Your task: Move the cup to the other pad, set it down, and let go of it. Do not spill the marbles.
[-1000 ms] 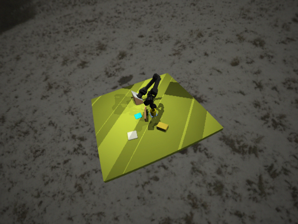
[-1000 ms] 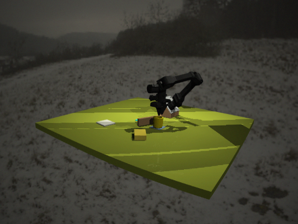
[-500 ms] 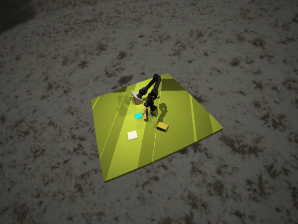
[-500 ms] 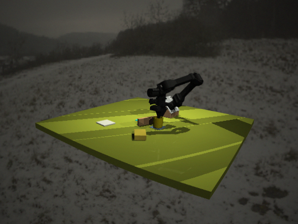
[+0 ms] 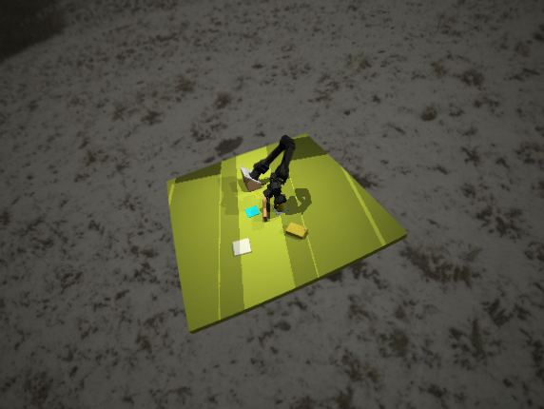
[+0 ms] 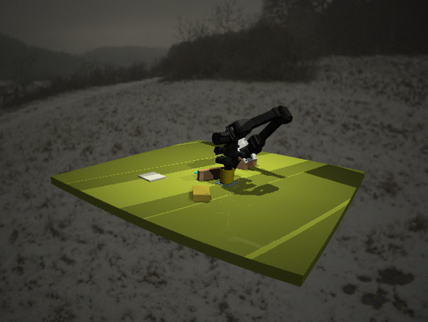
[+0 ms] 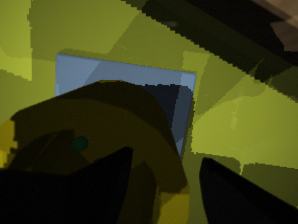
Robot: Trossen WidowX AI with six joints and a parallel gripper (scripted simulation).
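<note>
The yellow cup lies 30 mm ahead of my gripper tip. Also, from my gripper tip: green marble: 50 mm ahead, 20 mm below, 10 mm to the left; then wooden bar: 90 mm to the right, 20 mm below, 10 mm behind; then dark blue marble: 40 mm ahead, 20 mm to the left, 20 mm below.
</note>
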